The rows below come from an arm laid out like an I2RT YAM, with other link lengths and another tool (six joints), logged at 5 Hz.
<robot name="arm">
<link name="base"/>
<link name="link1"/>
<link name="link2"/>
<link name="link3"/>
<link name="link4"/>
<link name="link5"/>
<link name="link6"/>
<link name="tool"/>
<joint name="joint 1" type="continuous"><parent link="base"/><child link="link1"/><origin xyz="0 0 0.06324"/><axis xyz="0 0 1"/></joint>
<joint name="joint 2" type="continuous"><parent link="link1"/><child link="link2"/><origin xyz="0.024 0.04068 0.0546"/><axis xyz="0 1 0"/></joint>
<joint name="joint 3" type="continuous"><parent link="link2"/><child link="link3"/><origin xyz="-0.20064 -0.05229 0"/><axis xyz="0 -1 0"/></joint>
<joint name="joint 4" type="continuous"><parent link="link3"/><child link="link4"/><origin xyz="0.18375 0.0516 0.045"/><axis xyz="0 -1 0"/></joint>
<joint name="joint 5" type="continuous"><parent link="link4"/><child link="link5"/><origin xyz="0.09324 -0.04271 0.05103"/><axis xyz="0 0 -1"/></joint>
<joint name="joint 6" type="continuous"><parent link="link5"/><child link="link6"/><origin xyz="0.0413 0 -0.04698"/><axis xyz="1 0 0"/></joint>
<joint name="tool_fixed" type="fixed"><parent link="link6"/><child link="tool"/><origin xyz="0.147 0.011 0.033" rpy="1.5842 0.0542 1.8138"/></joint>
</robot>
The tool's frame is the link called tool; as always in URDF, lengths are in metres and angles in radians. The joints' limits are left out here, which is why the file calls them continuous.
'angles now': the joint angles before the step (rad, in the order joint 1, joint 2, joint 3, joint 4, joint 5, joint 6). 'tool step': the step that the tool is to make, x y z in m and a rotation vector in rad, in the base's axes. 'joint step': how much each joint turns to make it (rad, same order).
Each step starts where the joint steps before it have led.
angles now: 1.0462 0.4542 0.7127 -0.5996 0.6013 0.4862
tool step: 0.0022 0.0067 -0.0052 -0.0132 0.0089 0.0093
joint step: -0.0001 0.0322 -0.0100 0.0278 -0.0092 -0.0026
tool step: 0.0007 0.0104 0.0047 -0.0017 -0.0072 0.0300
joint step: 0.0003 0.0380 0.0132 0.0380 -0.0255 -0.0201
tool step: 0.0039 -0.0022 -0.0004 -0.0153 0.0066 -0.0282
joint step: -0.0001 0.0321 0.0228 -0.0124 0.0271 0.0094
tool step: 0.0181 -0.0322 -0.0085 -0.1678 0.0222 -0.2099
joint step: -0.0028 0.1503 0.1317 -0.1661 0.2144 0.0429
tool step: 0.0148 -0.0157 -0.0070 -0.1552 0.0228 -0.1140
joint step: -0.0375 0.1446 0.0937 -0.0874 0.0978 -0.0083
